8 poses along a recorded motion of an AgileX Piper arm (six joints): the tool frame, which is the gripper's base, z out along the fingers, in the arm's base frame.
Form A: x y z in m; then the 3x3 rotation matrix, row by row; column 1 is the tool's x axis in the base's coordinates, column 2 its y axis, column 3 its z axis. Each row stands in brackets.
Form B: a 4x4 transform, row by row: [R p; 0 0 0 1], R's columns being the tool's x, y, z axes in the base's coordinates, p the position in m. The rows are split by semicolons. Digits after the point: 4 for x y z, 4 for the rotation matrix.
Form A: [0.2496, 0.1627, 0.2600], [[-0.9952, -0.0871, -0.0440], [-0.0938, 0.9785, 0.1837], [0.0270, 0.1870, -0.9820]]
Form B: -0.9952, -0.0871, -0.0440, 0.2496; -0.0938, 0.9785, 0.1837, 0.1627; 0.0270, 0.1870, -0.9820, 0.2600; 0, 0, 0, 1
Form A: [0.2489, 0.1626, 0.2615], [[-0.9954, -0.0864, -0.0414], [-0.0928, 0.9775, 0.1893], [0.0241, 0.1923, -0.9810]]
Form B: -0.9954, -0.0864, -0.0414, 0.2489; -0.0928, 0.9775, 0.1893, 0.1626; 0.0241, 0.1923, -0.9810, 0.2615; 0, 0, 0, 1
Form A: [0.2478, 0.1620, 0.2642], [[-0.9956, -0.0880, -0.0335], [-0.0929, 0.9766, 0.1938], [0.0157, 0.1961, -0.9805]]
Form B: -0.9956, -0.0880, -0.0335, 0.2478; -0.0929, 0.9766, 0.1938, 0.1620; 0.0157, 0.1961, -0.9805, 0.2642; 0, 0, 0, 1
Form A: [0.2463, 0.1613, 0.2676], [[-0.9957, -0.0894, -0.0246], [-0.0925, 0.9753, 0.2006], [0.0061, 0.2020, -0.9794]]
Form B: -0.9957, -0.0894, -0.0246, 0.2463; -0.0925, 0.9753, 0.2006, 0.1613; 0.0061, 0.2020, -0.9794, 0.2676; 0, 0, 0, 1
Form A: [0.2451, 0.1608, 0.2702], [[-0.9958, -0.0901, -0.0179], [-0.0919, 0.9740, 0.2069], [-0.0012, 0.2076, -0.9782]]
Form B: -0.9958, -0.0901, -0.0179, 0.2451; -0.0919, 0.9740, 0.2069, 0.1608; -0.0012, 0.2076, -0.9782, 0.2702; 0, 0, 0, 1
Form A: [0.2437, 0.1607, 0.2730], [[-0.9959, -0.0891, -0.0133], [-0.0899, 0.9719, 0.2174], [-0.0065, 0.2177, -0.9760]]
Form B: -0.9959, -0.0891, -0.0133, 0.2437; -0.0899, 0.9719, 0.2174, 0.1607; -0.0065, 0.2177, -0.9760, 0.2730; 0, 0, 0, 1
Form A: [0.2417, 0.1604, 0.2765], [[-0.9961, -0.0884, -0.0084], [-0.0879, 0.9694, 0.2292], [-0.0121, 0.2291, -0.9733]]
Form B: -0.9961, -0.0884, -0.0084, 0.2417; -0.0879, 0.9694, 0.2292, 0.1604; -0.0121, 0.2291, -0.9733, 0.2765; 0, 0, 0, 1
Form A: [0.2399, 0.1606, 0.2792], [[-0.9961, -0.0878, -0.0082], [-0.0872, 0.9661, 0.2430], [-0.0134, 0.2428, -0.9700]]
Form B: -0.9961, -0.0878, -0.0082, 0.2399; -0.0872, 0.9661, 0.2430, 0.1606; -0.0134, 0.2428, -0.9700, 0.2792; 0, 0, 0, 1
